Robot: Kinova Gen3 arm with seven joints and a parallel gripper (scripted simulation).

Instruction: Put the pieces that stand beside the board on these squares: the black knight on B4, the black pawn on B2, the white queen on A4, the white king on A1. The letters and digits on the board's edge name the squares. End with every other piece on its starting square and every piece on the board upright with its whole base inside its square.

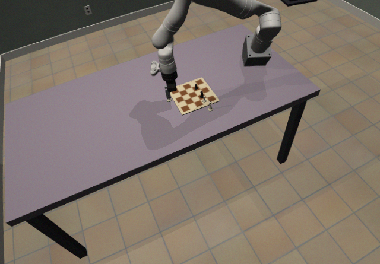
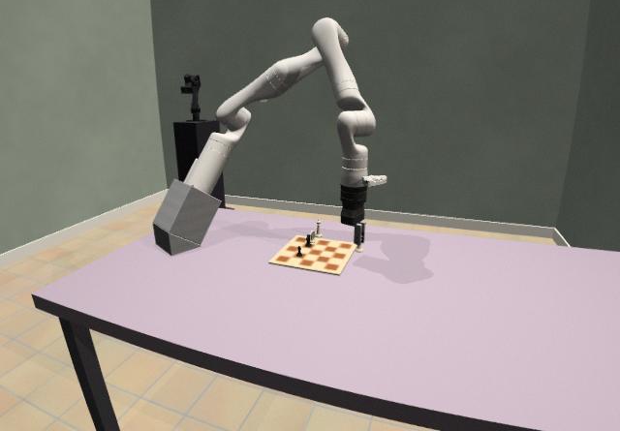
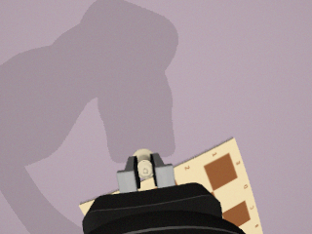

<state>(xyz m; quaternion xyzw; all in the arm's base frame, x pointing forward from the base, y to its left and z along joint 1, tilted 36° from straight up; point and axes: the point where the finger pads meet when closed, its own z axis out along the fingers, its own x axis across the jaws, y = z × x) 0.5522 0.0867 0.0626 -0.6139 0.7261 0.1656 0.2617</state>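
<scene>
Now: hand 180 mm past the black knight and 50 mm above it. The rest, counted from my hand: black pawn (170 mm behind, 70 mm to the right, 50 mm below); chessboard (130 mm behind, 30 mm to the right, 70 mm below).
</scene>
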